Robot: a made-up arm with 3 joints.
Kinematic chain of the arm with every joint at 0, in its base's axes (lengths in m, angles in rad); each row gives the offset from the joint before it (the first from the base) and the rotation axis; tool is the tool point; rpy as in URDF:
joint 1: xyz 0 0.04 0.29 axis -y
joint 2: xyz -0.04 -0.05 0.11 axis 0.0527 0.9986 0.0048
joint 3: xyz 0 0.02 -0.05 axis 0.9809 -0.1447 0.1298
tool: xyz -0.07 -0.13 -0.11 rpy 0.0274 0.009 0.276
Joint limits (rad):
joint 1: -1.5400..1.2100
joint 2: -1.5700..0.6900
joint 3: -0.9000..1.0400
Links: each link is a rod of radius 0.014 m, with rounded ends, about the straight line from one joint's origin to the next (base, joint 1, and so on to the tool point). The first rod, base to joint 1, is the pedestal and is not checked.
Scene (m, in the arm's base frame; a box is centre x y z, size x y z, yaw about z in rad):
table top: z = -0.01
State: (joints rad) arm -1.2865 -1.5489 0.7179
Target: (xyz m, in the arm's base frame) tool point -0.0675 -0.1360 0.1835
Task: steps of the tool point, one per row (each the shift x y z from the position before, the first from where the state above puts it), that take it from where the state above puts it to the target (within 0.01 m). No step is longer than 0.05 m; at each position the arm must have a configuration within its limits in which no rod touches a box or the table.
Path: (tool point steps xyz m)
1: -0.0112 -0.0174 0.0291
2: -0.0185 -0.0162 0.0242
3: -0.0238 -0.0147 0.0179
4: -0.0270 -0.0133 0.0105
5: -0.0279 -0.0119 0.0028
6: -0.0264 -0.0103 -0.0046
7: -0.0229 -0.0090 -0.0110
8: -0.0178 -0.0075 -0.0160

